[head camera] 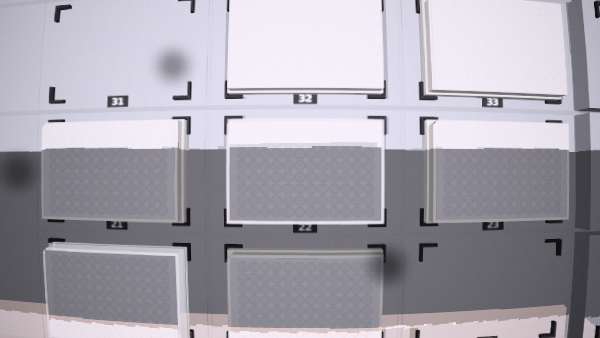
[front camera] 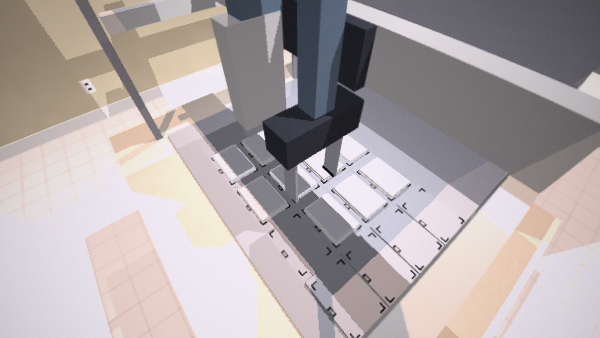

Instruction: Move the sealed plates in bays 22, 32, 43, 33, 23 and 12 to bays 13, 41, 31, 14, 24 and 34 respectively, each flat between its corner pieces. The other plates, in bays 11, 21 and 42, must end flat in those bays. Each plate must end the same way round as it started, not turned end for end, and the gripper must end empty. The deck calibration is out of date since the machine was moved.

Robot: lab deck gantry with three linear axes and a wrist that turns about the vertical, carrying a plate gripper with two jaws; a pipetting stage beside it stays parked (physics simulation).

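Places are measured from the robot's base along level axes (x ahead, y left, z up), in metres.
Pixels of known places: gripper, fingertip midpoint: (front camera: 311, 183); robot's base at its link origin: (head camera: 56, 330) (front camera: 212, 158).
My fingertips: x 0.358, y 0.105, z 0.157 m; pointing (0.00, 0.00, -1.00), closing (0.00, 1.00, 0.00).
For each thing: its middle in the pictures, then the offset to it from my fingertips. "spot": a spot on its surface instead.
- bay 22 at a spot on its surface: (head camera: 305, 185) spot: 0.034 m left, 0.127 m back, 0.143 m down
- bay 32 at a spot on its surface: (head camera: 305, 45) (front camera: 318, 160) spot: 0.145 m left, 0.127 m back, 0.143 m down
- bay 33 at a spot on its surface: (head camera: 497, 50) (front camera: 357, 194) spot: 0.145 m left, 0.034 m ahead, 0.143 m down
- bay 23 at a spot on its surface: (head camera: 500, 185) (front camera: 327, 217) spot: 0.033 m left, 0.033 m ahead, 0.143 m down
- bay 12 at a spot on its surface: (head camera: 305, 295) (front camera: 265, 194) spot: 0.054 m right, 0.127 m back, 0.143 m down
- bay 43 at a spot on its surface: (front camera: 384, 177) spot: 0.252 m left, 0.042 m ahead, 0.143 m down
- Bay 31 at a spot on its surface: (head camera: 120, 55) spot: 0.147 m left, 0.290 m back, 0.157 m down
- bay 13 at a spot on its surface: (head camera: 490, 280) spot: 0.052 m right, 0.037 m ahead, 0.157 m down
- bay 11 at a spot on its surface: (head camera: 110, 290) (front camera: 235, 160) spot: 0.055 m right, 0.289 m back, 0.143 m down
- bay 21 at a spot on its surface: (head camera: 105, 185) (front camera: 259, 147) spot: 0.033 m left, 0.291 m back, 0.143 m down
- bay 42 at a spot on its surface: (front camera: 354, 150) spot: 0.262 m left, 0.088 m back, 0.143 m down
My gripper (front camera: 311, 186) is open and empty, its jaws pointing down around the plate in bay 22 (front camera: 306, 185) (head camera: 305, 185); their height above the deck is hard to judge. It does not show in the head view. That plate lies flat between its corners. The plates in bay 32 (front camera: 315, 164) (head camera: 305, 45), bay 33 (front camera: 360, 195) (head camera: 497, 50), bay 23 (front camera: 332, 220) (head camera: 500, 185) and bay 12 (front camera: 262, 200) (head camera: 305, 295) lie in their bays. The plate in bay 43 (front camera: 384, 177) lies flat. Bay 31 (head camera: 120, 55) and bay 13 (head camera: 490, 280) are empty.
Other plates lie in bay 11 (front camera: 233, 162) (head camera: 110, 290), bay 21 (front camera: 256, 148) (head camera: 105, 185) and bay 42 (front camera: 354, 150). The grey pipetting stage (front camera: 252, 75) hangs behind the gripper. A grey wall (front camera: 450, 110) runs along the deck's rear. Shadow crosses the lower rows.
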